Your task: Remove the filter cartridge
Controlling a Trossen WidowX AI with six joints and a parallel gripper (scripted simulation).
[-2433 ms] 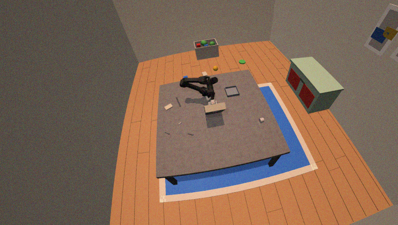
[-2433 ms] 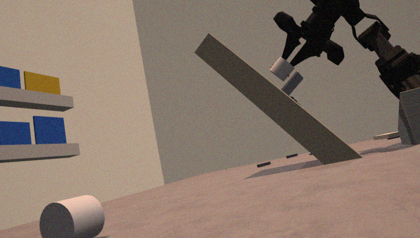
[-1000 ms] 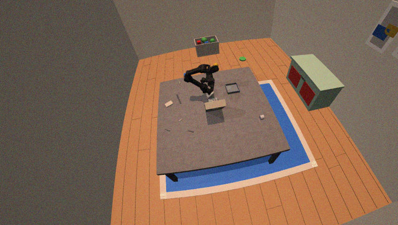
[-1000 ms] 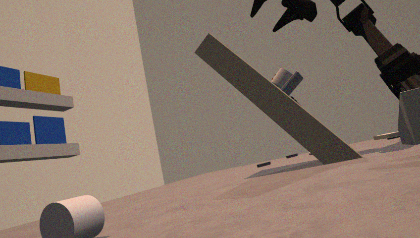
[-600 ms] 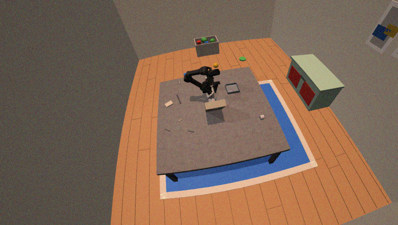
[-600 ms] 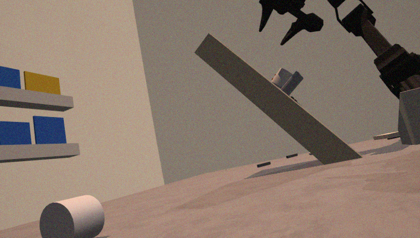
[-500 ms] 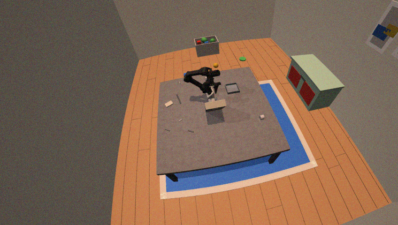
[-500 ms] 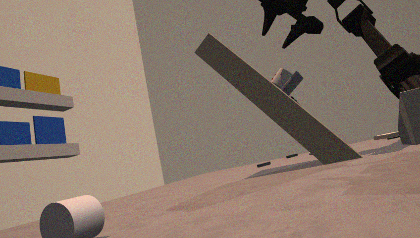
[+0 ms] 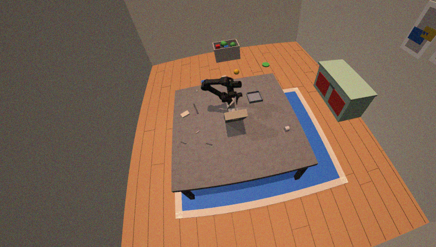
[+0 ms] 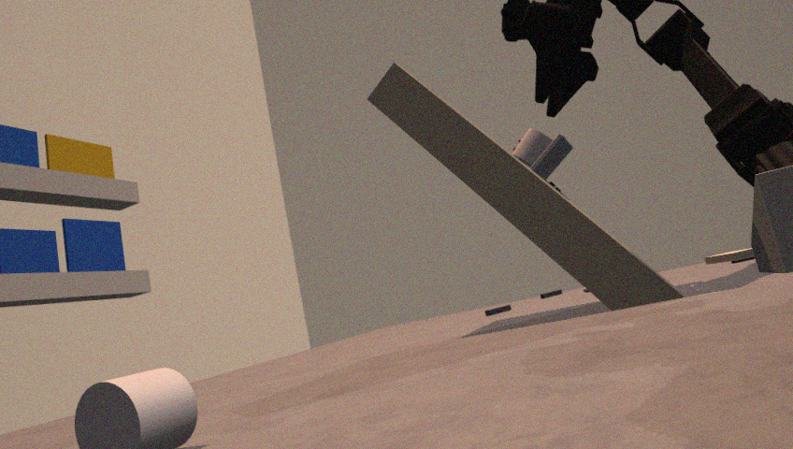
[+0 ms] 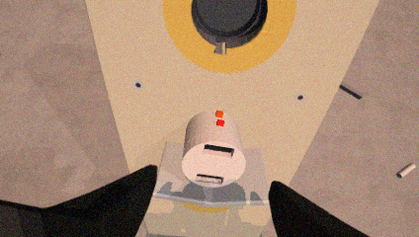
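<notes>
My gripper tip is now 20 mm short of the filter cartridge and 40 mm above it. From my gripper tip the other things lie so: service panel 60 mm ahead, 10 mm to the right, 70 mm below; tray 250 mm behind, 330 mm to the left, 250 mm below.
</notes>
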